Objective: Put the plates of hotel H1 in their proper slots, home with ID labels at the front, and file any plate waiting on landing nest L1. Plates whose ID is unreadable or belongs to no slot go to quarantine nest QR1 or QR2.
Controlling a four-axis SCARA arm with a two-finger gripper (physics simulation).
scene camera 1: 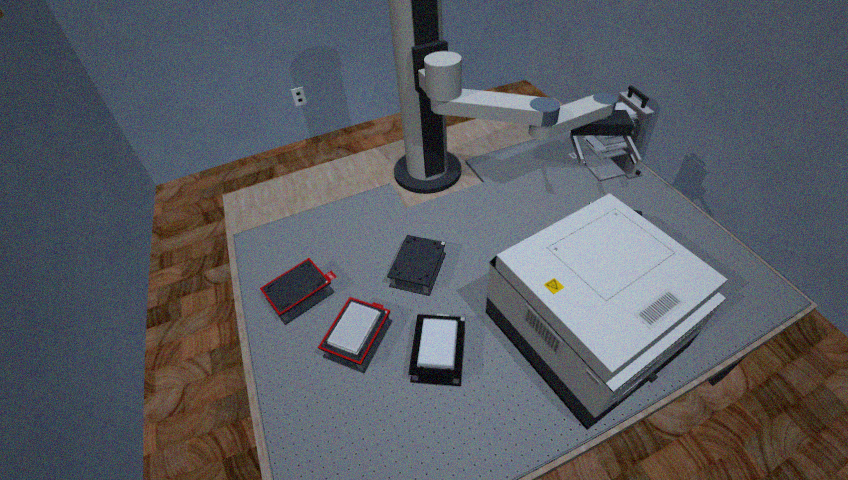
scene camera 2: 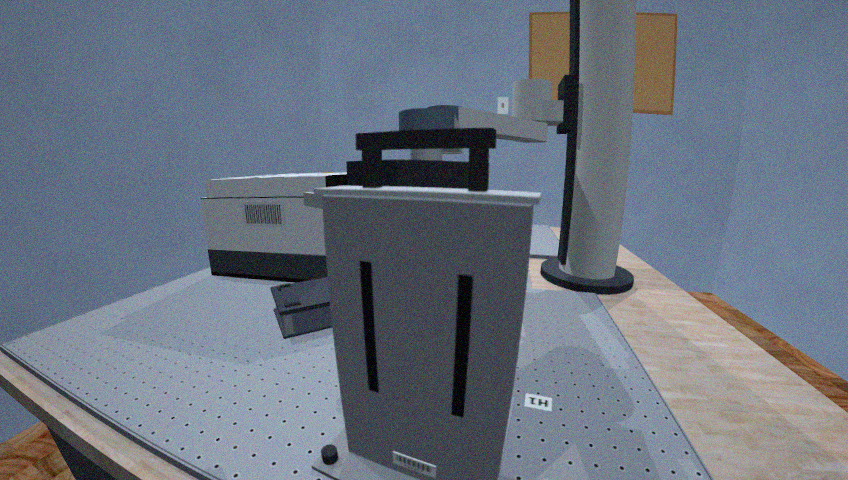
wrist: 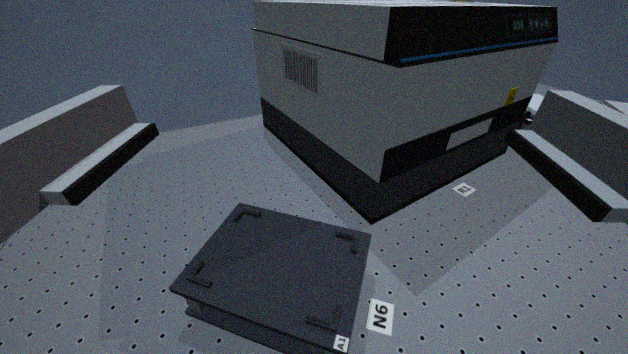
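Pixels of known places: gripper, fingertip midpoint: [scene camera 1: 610,162] [wrist: 327,110]; arm's base, link origin: [scene camera 1: 427,172] [scene camera 2: 585,276].
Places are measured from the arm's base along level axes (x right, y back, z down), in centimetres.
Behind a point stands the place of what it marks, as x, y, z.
My gripper [scene camera 1: 611,159] {-37.6, -48.4, -23.6} [wrist: 327,110] {-37.6, -48.4, -23.6} is open and empty in front of hotel H1 [scene camera 1: 645,107] {-65.0, -33.1, -26.7} [scene camera 2: 416,309] {-66.1, -28.9, -18.9}; its fingers are hidden behind the hotel in scene camera 2. White plates and shelves of the hotel show partly between and behind the fingers in scene camera 1; their IDs cannot be read. The hotel does not show in the wrist view. One white plate [scene camera 1: 353,327] {44.6, -57.9, -7.7} sits on a red-edged nest [scene camera 1: 333,350] {51.1, -61.1, -6.2}. Another white plate [scene camera 1: 437,343] {27.6, -70.8, -7.7} sits on a black nest [scene camera 1: 436,375] {30.9, -77.4, -6.2}. A second red-edged nest [scene camera 1: 295,286] {55.8, -37.3, -6.2} holds no plate. Which nests are L1, QR1 and QR2 cannot be read.
A large white instrument [scene camera 1: 654,297] {-12.5, -90.7, -26.4} [scene camera 2: 267,231] {-27.6, -77.1, -13.7} [wrist: 325,110] {-26.7, -70.8, -13.7} stands beside the label R1 [wrist: 464,189] {-6.7, -59.3, -1.3}. A dark nest [scene camera 2: 302,306] {-46.1, -54.1, -6.3} [wrist: 285,270] {-38.8, -53.9, -6.3}, labelled N6, holds no plate. Another dark nest [scene camera 1: 417,259] {21.5, -43.2, -6.3} stands mid-table. The arm's column [scene camera 1: 416,118] {4.7, -5.8, -27.1} [scene camera 2: 601,148] {-7.4, -1.5, -33.7} rises at the back edge.
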